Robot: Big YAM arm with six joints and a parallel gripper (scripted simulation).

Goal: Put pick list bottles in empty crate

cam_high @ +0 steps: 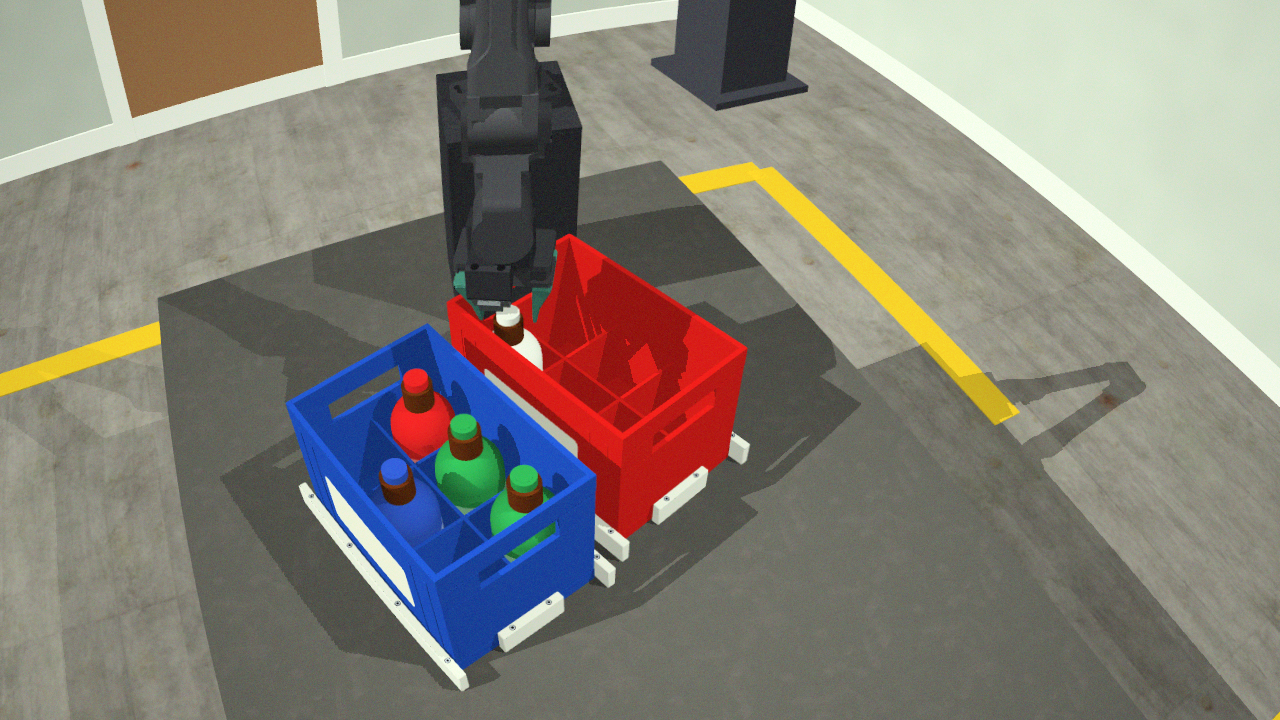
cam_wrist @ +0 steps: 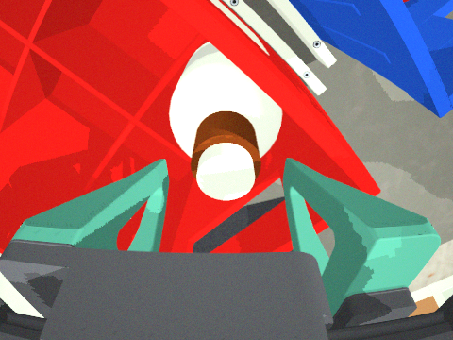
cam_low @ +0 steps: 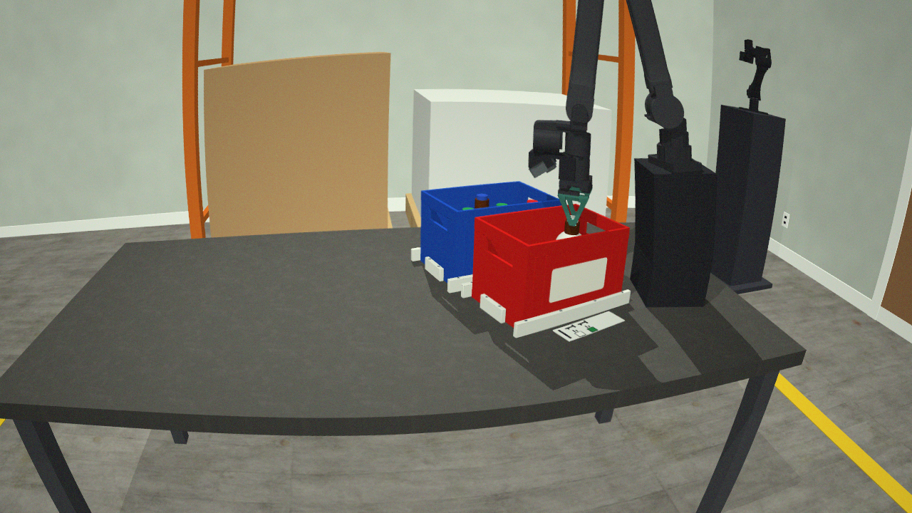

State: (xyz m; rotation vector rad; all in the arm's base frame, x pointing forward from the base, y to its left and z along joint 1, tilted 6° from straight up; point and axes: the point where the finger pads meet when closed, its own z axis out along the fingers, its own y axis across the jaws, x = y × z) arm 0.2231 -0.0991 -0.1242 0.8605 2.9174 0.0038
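Now: the green bottle 13 cm ahead of my hand, 11 cm to the right of it and 7 cm below it. Round my hand: red bottle: 5 cm ahead, 13 cm to the right, 7 cm below; then white-label bottle: 7 cm below; then red crate: 8 cm ahead, 6 cm to the left, 8 cm below.
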